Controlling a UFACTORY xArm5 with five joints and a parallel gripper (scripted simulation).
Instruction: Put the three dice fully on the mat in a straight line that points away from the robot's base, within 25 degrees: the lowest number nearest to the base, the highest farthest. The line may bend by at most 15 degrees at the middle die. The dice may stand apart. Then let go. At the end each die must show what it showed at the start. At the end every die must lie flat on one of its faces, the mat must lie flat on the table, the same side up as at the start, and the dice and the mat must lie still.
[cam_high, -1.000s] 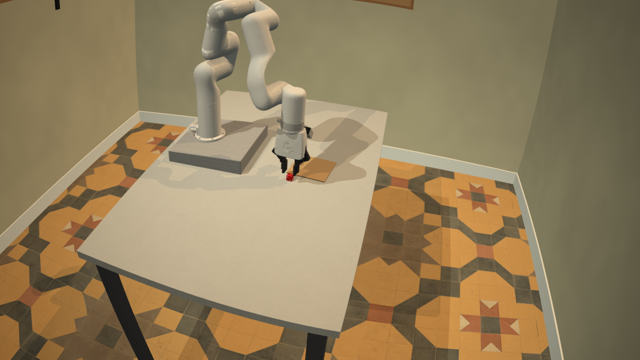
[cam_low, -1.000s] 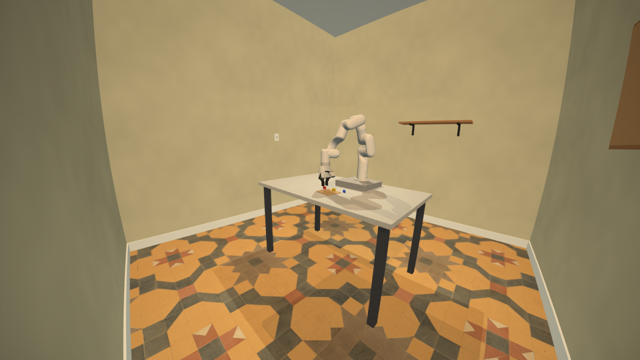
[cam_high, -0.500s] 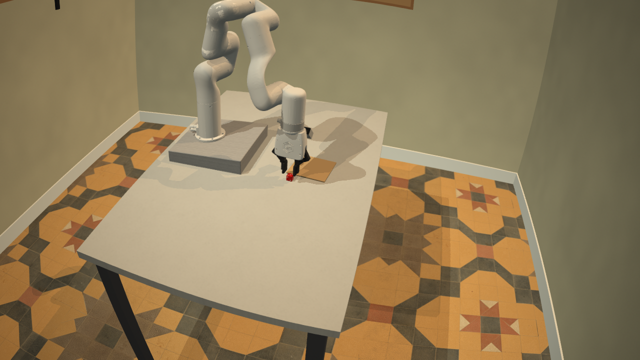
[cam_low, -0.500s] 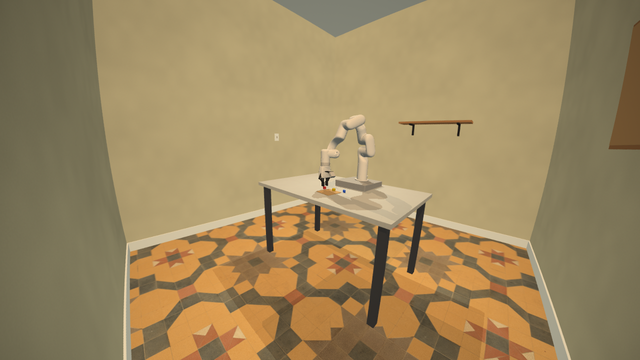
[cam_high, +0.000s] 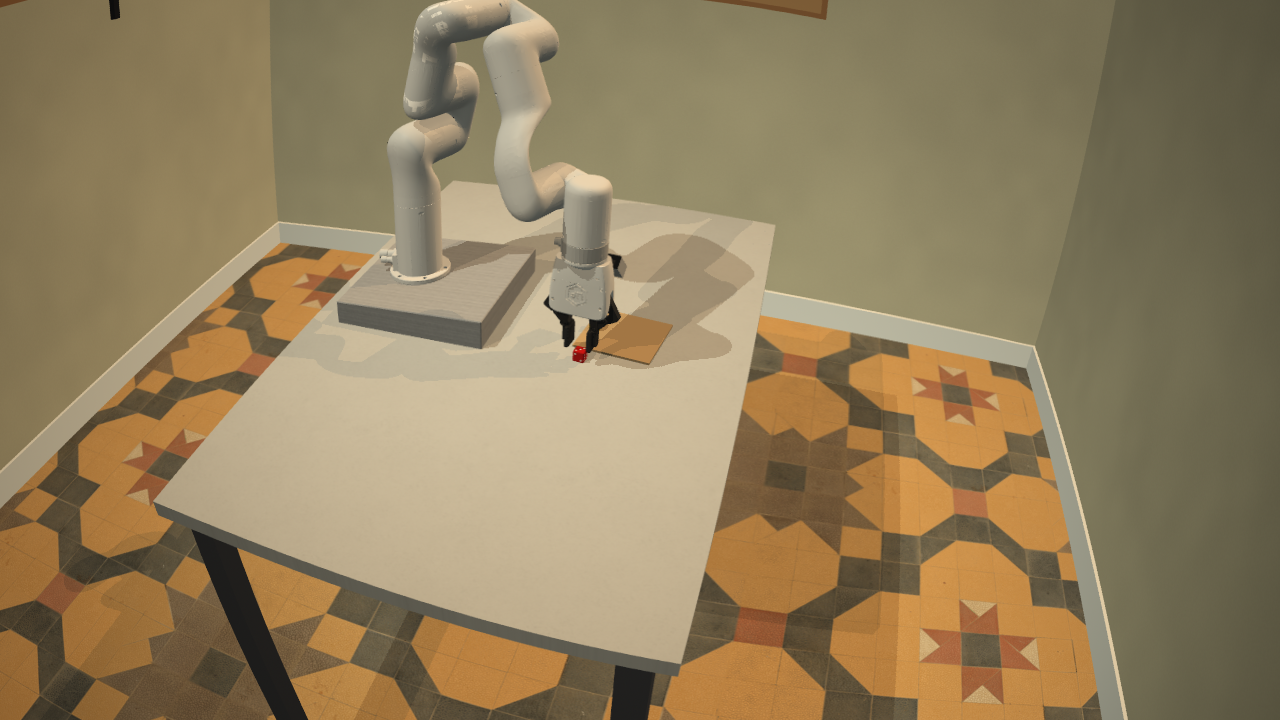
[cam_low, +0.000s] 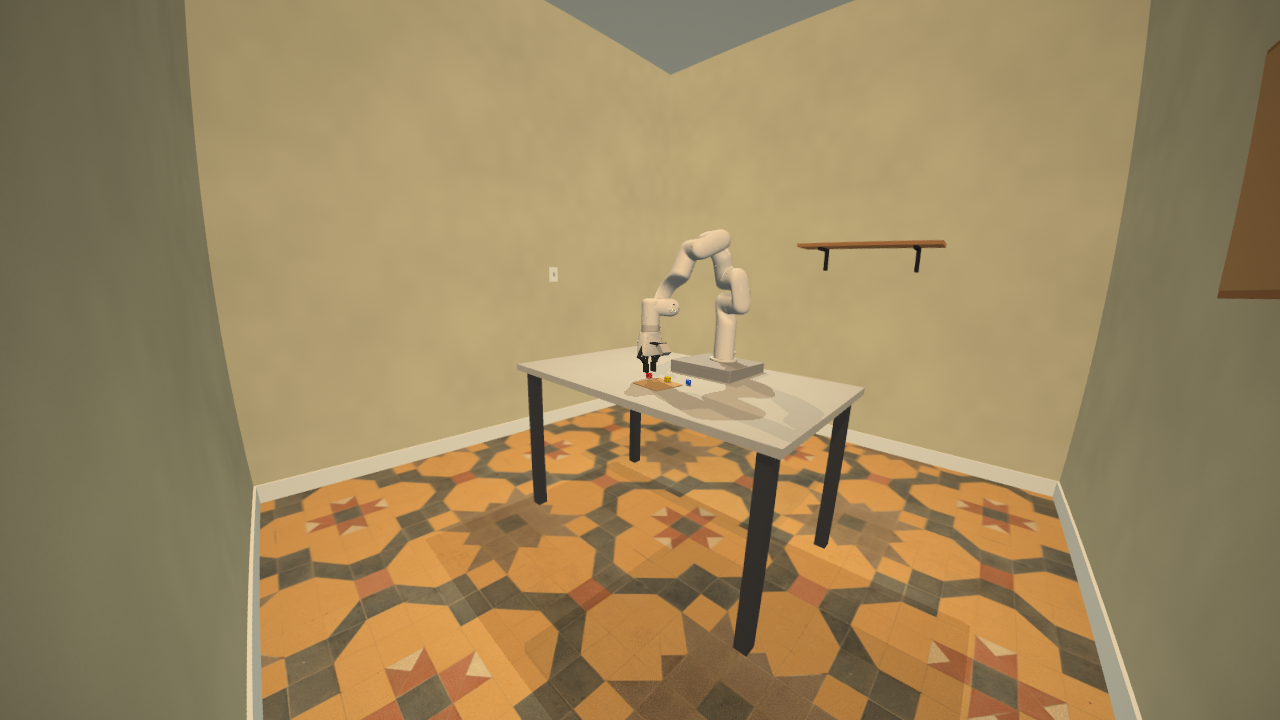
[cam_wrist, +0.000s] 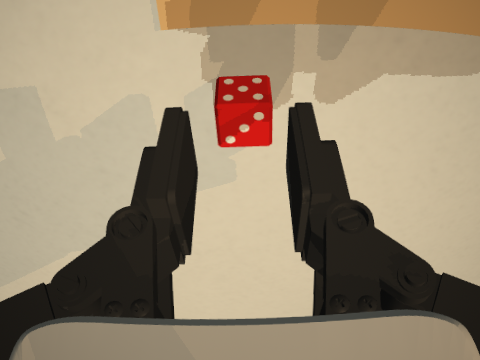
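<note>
My hand is 40 mm above the red die. Also, from my hand: blue die 10 mm behind, 180 mm to the left, 40 mm below; then yellow die 10 mm ahead, 100 mm to the left, 30 mm below; then mat 70 mm ahead, 90 mm to the left, 40 mm below.
</note>
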